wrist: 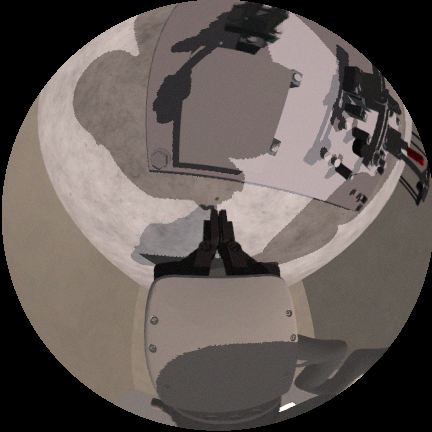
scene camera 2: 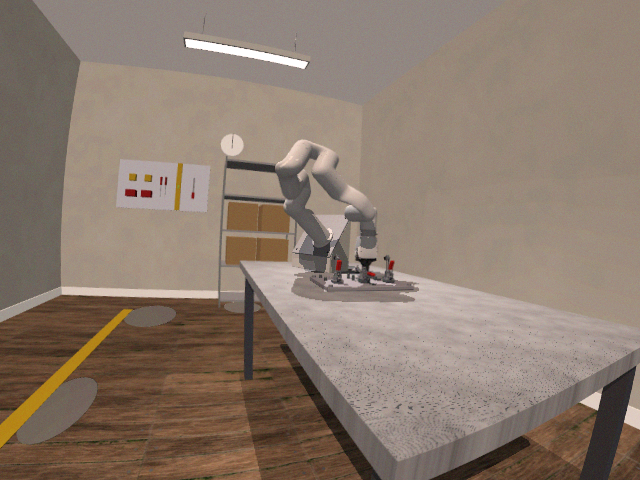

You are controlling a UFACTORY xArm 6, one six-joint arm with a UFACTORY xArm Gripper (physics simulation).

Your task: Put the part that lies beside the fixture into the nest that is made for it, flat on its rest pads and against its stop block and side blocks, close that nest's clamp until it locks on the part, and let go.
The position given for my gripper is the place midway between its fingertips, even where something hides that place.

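Note:
You'd find my gripper (wrist: 216, 217) in what I'm seeing here, and there's a flat grey part (wrist: 232, 101) too.

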